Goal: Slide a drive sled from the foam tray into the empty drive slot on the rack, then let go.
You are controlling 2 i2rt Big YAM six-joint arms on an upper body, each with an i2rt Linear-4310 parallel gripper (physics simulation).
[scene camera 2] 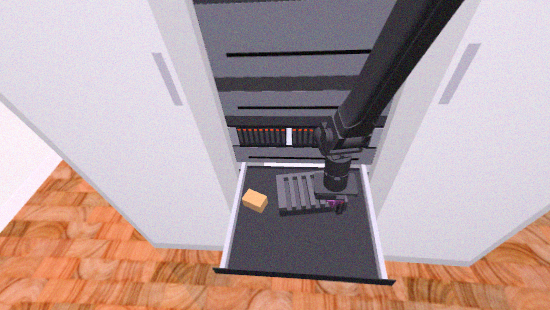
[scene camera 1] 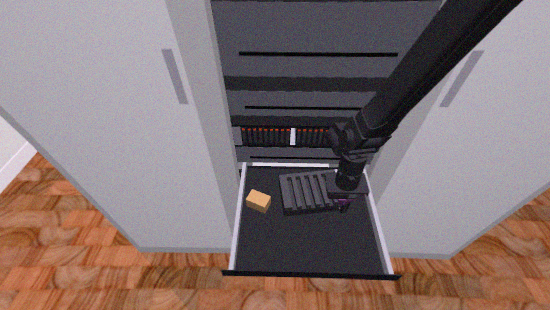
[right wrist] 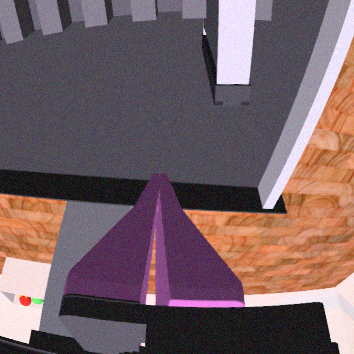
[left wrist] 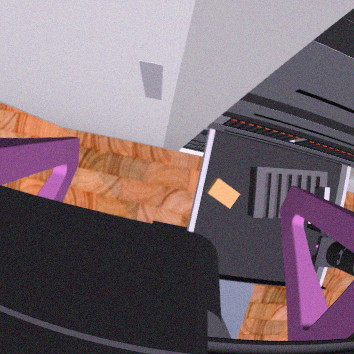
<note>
My left gripper is open, holding nothing. My right gripper is shut, holding nothing. Also in view: a grey drive sled. Further things: a ribbed foam tray and a white cabinet doors.
My right gripper is seen too in the right wrist view and in the left wrist view.
</note>
